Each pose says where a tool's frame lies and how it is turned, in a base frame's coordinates. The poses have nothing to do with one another.
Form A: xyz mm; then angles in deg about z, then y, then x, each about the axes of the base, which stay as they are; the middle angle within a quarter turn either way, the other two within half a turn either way.
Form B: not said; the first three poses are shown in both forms.
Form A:
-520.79, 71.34, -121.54, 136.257, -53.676, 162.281
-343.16, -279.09, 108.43, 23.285, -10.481, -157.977
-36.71, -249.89, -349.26, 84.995, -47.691, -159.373
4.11, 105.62, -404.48, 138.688, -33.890, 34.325
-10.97, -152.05, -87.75, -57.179, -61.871, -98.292
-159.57, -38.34, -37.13, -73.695, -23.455, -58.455
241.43, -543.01, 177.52, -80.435, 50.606, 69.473
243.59, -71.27, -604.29, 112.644, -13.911, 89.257
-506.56, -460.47, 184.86, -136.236, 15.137, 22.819
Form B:
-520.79, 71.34, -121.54, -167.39, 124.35, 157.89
-343.16, -279.09, 108.43, 116.26, 155.72, -42.50
-36.71, -249.89, -349.26, 162.22, 129.05, 58.02
4.11, 105.62, -404.48, -139.99, 46.72, -92.08
-10.97, -152.05, -87.75, 152.12, 93.90, -139.86
-159.57, -38.34, -37.13, 116.98, 61.32, -177.43
241.43, -543.01, 177.52, -37.56, 77.14, -6.57
243.59, -71.27, -604.29, -103.91, 89.28, -157.18
-506.56, -460.47, 184.86, -55.10, 27.16, -78.06

